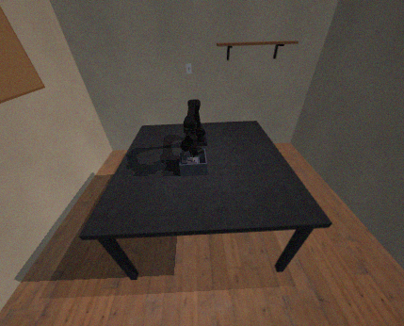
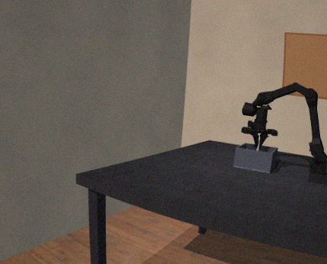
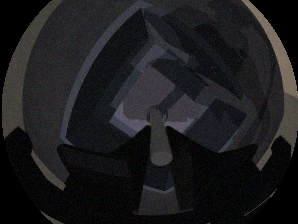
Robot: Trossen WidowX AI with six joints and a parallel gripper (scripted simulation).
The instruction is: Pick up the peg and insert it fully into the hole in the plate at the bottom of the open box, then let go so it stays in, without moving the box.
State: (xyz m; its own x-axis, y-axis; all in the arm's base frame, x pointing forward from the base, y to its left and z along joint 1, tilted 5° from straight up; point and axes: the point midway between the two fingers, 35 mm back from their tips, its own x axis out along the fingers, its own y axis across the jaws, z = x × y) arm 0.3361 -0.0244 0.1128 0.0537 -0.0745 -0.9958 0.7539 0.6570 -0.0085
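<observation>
Right now my hand is 80 mm above the plate. From my hand the other things lie so: peg 40 mm below; grey box 100 mm below.
</observation>
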